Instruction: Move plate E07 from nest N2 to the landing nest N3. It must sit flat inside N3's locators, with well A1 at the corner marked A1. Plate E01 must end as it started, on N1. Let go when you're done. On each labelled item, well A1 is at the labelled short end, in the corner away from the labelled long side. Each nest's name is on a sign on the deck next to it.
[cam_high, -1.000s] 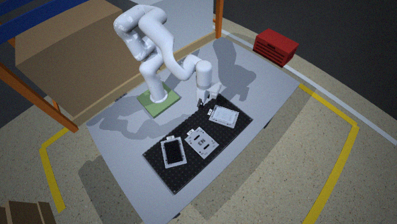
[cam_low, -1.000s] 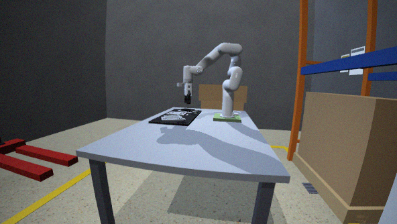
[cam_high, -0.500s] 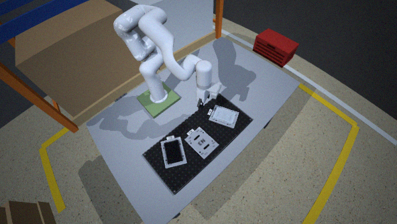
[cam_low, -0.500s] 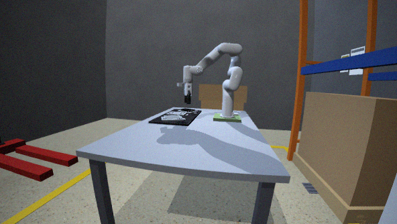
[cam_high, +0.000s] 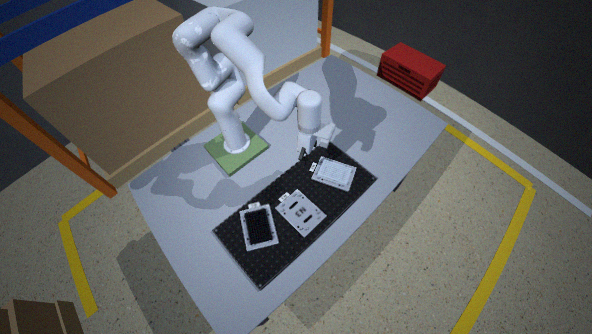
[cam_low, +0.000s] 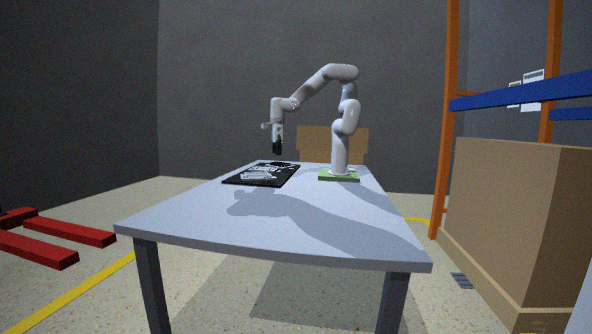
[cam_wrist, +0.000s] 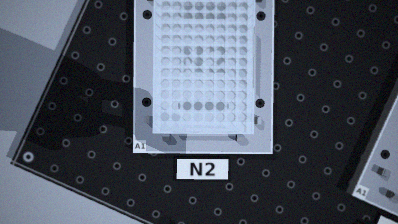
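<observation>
Right now my hand is 11 cm above the white well plate, 9 cm short of it and 7 cm to the right of it. Also, from my hand: nest N2 (13 cm below, 9 cm ahead, 7 cm to the left); then black well plate (31 cm to the right, 11 cm below, 6 cm ahead); then nest N3 (15 cm to the right, 13 cm below, 12 cm ahead).
</observation>
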